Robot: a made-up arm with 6 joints. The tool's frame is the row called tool. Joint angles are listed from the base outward.
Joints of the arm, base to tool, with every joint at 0 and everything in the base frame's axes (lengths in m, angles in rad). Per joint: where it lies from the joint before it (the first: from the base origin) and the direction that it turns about. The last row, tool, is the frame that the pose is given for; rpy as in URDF.
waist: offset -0.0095 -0.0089 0.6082 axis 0 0 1
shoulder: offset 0.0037 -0.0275 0.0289 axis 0 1 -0.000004
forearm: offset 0.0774 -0.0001 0.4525 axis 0 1 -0.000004
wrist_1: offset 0.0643 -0.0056 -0.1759 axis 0 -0.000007 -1
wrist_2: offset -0.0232 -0.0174 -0.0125 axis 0 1 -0.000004
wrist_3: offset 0.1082 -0.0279 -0.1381 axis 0 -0.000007 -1
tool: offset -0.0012 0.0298 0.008 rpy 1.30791 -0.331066 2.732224
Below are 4 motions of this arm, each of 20 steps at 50 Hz.
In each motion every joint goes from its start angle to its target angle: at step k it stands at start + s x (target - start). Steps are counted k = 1, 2, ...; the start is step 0. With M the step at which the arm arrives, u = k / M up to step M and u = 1 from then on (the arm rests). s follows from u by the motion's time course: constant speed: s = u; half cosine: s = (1 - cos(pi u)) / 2; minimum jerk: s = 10 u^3 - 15 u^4 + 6 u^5.
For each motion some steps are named. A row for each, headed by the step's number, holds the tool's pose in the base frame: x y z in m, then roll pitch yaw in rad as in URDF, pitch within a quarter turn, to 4 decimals.
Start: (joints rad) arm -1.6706 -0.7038 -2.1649 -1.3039 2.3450 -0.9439
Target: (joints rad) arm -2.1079 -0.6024 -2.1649 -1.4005 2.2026 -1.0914
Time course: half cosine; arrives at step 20
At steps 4, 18, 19, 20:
4: -0.1848 0.2464 1.2004 1.9198 0.1576 0.7244
18: -0.0989 0.2598 1.2419 2.1277 0.1167 0.4131
19: -0.0972 0.2597 1.2427 2.1321 0.1155 0.4065
20: -0.0967 0.2597 1.2430 2.1335 0.1150 0.4043

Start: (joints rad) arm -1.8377 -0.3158 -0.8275 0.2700 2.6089 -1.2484
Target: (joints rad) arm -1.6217 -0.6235 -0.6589 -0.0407 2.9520 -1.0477
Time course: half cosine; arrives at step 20
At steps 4, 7, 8, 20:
4: -0.0372 0.0105 0.9565 -0.3729 -0.5249 3.1215
7: -0.0409 0.0373 0.9605 -0.4411 -0.5934 -3.0558
8: -0.0429 0.0480 0.9619 -0.4716 -0.6209 -3.0109
20: -0.0720 0.1370 0.9682 -0.8340 -0.8406 -2.5405

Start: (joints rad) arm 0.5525 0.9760 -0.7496 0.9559 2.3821 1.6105
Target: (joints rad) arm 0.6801 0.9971 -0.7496 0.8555 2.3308 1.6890
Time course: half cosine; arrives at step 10
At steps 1, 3, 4, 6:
1: 0.1732 0.2389 0.6634 -2.4530 0.7112 1.3747
3: 0.1665 0.2386 0.6613 -2.4526 0.7203 1.4290
4: 0.1615 0.2382 0.6597 -2.4521 0.7272 1.4707
6: 0.1508 0.2371 0.6561 -2.4506 0.7423 1.5634

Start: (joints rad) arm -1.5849 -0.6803 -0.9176 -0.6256 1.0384 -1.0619
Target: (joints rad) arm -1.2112 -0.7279 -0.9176 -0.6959 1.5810 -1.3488
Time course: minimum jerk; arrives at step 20
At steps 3, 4, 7, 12, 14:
3: -0.1253 -0.1105 1.0519 2.1521 -0.2492 2.1340
4: -0.1259 -0.1099 1.0505 2.1484 -0.2669 2.1428
7: -0.1292 -0.1066 1.0426 2.1253 -0.3664 2.1948
12: -0.1410 -0.0978 1.0263 2.0444 -0.6107 2.3463
14: -0.1461 -0.0949 1.0219 2.0056 -0.6918 2.4081

